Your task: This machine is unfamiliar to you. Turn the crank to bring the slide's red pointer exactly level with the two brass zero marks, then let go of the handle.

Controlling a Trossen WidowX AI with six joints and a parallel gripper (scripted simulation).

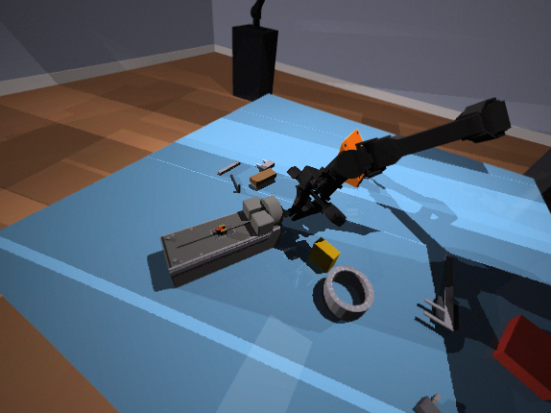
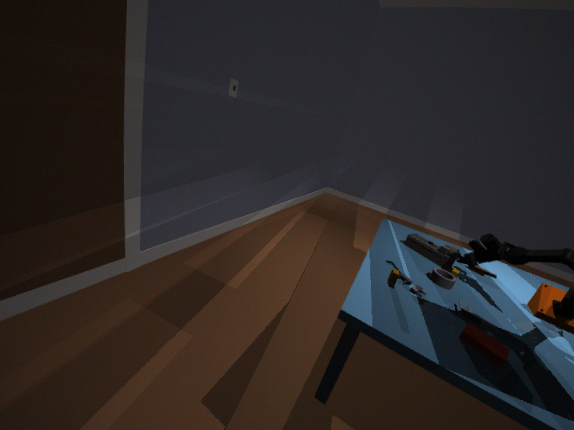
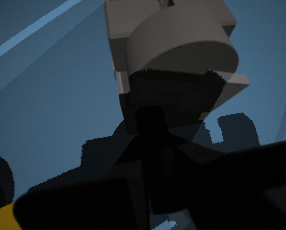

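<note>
Right now the yellow block is 30 mm ahead of my gripper tip, 110 mm to the left of it and 40 mm below it. From my gripper tip the other things lie so: dark crank handle 10 mm behind, 10 mm to the left, 30 mm above; red pointer 130 mm ahead, 120 mm to the right, 10 mm above; brown block 170 mm behind, 160 mm to the right, 60 mm below.
</note>
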